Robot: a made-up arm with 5 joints. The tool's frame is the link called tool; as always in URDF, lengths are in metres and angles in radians. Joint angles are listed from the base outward. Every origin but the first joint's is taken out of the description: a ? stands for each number. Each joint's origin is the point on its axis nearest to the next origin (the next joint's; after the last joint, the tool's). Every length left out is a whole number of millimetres.
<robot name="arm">
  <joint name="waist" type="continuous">
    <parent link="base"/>
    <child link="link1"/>
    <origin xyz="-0.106 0 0.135" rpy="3.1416 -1.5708 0"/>
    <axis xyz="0 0 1"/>
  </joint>
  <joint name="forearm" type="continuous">
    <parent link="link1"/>
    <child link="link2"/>
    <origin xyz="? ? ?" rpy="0 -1.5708 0"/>
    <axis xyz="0 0 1"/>
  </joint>
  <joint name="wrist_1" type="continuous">
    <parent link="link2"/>
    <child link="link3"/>
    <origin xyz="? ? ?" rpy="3.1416 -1.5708 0"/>
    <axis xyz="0 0 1"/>
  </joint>
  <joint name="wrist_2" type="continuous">
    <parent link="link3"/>
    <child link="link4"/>
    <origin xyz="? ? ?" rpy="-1.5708 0 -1.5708"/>
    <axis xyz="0 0 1"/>
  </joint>
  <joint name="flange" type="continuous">
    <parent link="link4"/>
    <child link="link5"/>
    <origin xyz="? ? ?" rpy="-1.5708 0 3.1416"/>
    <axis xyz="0 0 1"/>
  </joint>
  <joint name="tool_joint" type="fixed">
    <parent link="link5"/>
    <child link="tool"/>
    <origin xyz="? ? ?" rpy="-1.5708 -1.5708 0"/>
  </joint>
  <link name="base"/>
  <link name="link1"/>
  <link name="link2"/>
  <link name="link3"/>
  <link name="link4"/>
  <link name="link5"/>
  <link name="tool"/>
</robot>
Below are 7 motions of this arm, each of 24 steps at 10 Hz.
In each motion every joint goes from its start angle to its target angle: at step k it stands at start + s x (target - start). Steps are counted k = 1, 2, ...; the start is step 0. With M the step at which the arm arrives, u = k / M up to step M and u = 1 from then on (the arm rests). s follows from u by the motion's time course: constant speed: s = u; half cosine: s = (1 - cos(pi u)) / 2; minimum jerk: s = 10 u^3 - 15 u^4 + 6 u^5.
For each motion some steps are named. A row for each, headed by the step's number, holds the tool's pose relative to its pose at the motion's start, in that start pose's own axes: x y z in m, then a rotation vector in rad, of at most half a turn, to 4 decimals.
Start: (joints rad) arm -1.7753 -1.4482 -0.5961 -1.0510 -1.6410
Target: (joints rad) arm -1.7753 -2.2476 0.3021 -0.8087 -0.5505
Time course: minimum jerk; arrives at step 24
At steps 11, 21, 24:
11: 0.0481 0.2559 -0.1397 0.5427 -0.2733 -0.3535
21: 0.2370 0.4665 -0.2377 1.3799 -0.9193 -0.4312
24: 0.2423 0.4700 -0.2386 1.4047 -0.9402 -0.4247

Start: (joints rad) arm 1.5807 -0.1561 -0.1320 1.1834 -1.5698
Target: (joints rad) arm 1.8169 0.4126 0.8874 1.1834 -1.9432
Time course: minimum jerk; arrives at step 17
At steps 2, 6, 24:
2: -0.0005 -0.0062 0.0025 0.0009 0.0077 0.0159
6: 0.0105 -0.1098 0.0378 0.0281 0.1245 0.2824
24: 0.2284 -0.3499 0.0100 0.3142 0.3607 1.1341

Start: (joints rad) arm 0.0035 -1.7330 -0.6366 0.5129 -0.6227
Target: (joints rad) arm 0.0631 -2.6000 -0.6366 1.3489 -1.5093
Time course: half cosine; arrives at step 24
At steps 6, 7, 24:
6: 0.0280 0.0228 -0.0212 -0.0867 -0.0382 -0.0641
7: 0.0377 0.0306 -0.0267 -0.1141 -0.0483 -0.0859
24: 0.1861 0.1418 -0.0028 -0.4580 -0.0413 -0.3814

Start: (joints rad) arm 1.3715 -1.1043 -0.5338 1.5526 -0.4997
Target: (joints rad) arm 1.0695 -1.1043 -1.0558 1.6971 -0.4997
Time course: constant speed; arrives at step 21
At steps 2, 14, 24:
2: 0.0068 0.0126 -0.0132 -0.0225 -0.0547 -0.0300
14: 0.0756 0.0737 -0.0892 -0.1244 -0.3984 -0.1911
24: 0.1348 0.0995 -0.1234 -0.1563 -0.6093 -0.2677

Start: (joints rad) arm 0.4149 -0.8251 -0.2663 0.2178 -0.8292
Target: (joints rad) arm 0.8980 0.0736 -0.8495 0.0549 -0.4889
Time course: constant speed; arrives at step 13
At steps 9, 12, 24:
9: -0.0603 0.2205 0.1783 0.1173 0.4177 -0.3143
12: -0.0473 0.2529 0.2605 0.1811 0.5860 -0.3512
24: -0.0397 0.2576 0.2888 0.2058 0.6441 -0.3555

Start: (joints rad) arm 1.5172 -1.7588 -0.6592 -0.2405 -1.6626
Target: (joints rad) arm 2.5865 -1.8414 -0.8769 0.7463 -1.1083
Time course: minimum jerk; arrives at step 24
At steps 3, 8, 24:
3: -0.0026 0.0071 0.0149 -0.0009 0.0261 -0.0100
8: -0.0017 0.1064 0.1897 0.0012 0.3371 -0.1572
24: 0.5130 0.4737 0.5231 0.1374 1.3708 -1.2527

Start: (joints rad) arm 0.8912 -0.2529 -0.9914 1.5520 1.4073
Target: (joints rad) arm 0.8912 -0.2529 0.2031 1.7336 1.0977
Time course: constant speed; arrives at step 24
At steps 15, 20, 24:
15: 0.0620 0.2673 0.0063 -0.2126 0.0877 -0.7506
20: 0.1201 0.3361 0.0069 -0.2925 0.1547 -0.9962
24: 0.1763 0.3795 0.0060 -0.3571 0.2232 -1.1898

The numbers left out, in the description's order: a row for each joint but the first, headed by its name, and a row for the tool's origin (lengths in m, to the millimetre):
forearm: 0.235 0.065 0
wrist_1: -0.152 0.108 0
wrist_2: 0.027 -0.047 0
flange: -0.112 0.44 0
tool: -0.036 -0.08 0

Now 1 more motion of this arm.
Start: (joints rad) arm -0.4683 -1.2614 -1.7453 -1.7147 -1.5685
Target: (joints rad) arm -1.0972 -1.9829 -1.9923 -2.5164 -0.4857
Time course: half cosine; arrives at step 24
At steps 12, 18, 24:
12: 0.0101 -0.0953 -0.3782 0.1732 -0.5098 0.4519
18: 0.1258 -0.2040 -0.5669 0.2497 -0.6522 0.9213
24: 0.1887 -0.2508 -0.6191 0.2592 -0.6433 1.1276

